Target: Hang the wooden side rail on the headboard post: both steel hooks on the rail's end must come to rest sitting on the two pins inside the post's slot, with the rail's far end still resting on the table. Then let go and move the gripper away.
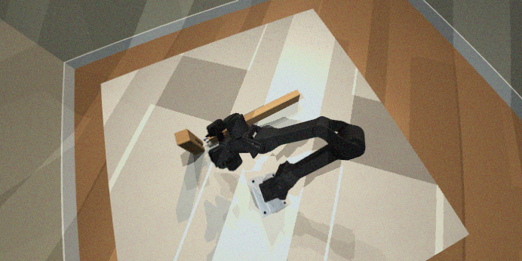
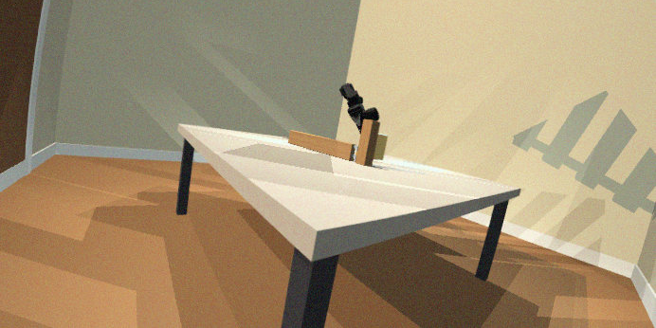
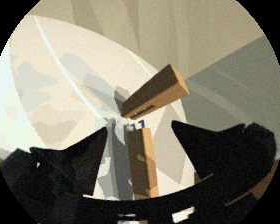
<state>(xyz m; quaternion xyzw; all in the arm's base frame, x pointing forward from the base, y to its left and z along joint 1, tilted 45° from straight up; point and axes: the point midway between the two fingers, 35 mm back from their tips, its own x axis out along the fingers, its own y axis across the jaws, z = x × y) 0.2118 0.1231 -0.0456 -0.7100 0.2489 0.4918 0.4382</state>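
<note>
Right now my gripper tip is 60 mm short of the headboard post, 80 mm to the right of it and 40 mm above it.
</note>
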